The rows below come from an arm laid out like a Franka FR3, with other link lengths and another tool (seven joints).
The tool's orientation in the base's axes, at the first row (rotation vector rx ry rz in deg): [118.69, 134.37, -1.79]
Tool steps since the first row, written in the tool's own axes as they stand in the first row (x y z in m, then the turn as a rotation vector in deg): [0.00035, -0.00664, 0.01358, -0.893, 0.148, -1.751]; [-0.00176, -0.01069, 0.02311, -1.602, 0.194, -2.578]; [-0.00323, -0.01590, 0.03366, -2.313, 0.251, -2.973]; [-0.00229, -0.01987, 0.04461, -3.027, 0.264, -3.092]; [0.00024, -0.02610, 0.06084, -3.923, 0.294, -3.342]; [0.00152, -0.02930, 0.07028, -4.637, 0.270, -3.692]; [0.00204, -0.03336, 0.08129, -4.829, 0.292, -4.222]
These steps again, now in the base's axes. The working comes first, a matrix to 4 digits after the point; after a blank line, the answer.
The tool's axes in the first row as the columns of a matrix, in the base's axes (used below as rounded here):
[-0.1235, 0.9923, -0.0040]
[0.9921, 0.1234, -0.0231]
[-0.0225, -0.0068, -0.9997]

[-0.00669, -0.00079, -0.01354, 0.264, -0.827, 1.770]; [-0.01048, -0.00360, -0.02299, 0.401, -1.506, 2.612]; [-0.01551, -0.00594, -0.03347, 0.547, -2.195, 3.022]; [-0.01961, -0.00575, -0.04441, 0.648, -2.899, 3.157]; [-0.02617, -0.00439, -0.06065, 0.790, -3.779, 3.427]; [-0.02954, -0.00373, -0.07009, 0.855, -4.482, 3.793]; [-0.03368, -0.00397, -0.08108, 0.903, -4.657, 4.327]
